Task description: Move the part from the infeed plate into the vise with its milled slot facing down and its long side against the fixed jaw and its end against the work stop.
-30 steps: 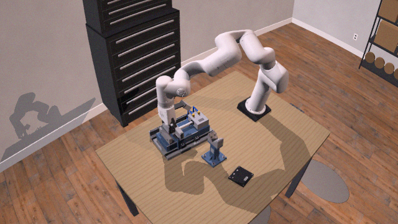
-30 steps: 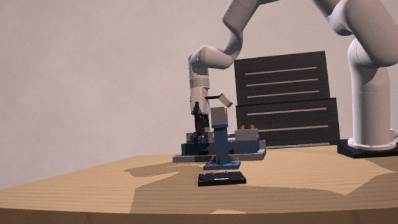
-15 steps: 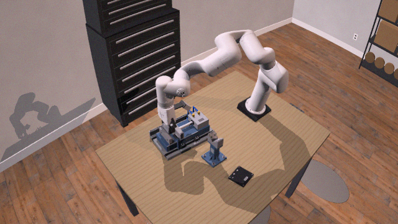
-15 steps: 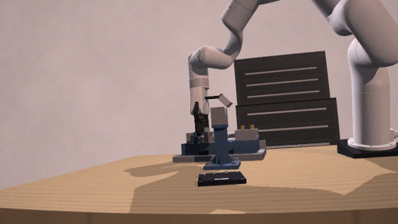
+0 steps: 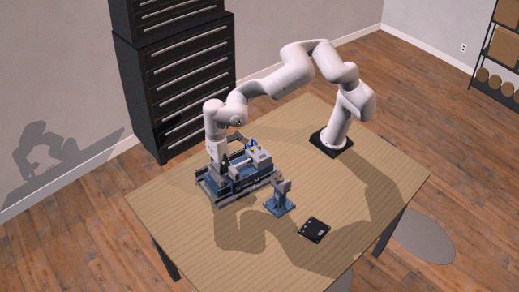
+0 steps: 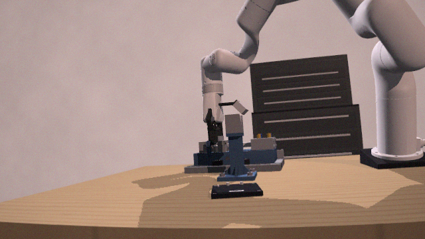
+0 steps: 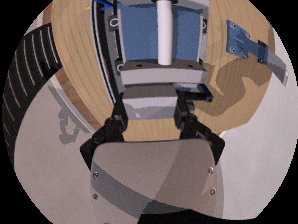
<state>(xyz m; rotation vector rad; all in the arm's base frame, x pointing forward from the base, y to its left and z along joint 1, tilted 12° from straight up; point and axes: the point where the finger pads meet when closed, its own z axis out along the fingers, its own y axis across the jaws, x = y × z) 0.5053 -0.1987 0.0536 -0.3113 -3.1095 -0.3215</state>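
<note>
Now: hand 20 mm above the part. The rest, counted from my hand: air cylinder 160 mm behind, 50 mm to the left, 30 mm below; then white cylinder rod 80 mm behind, 40 mm to the left, 30 mm below.
</note>
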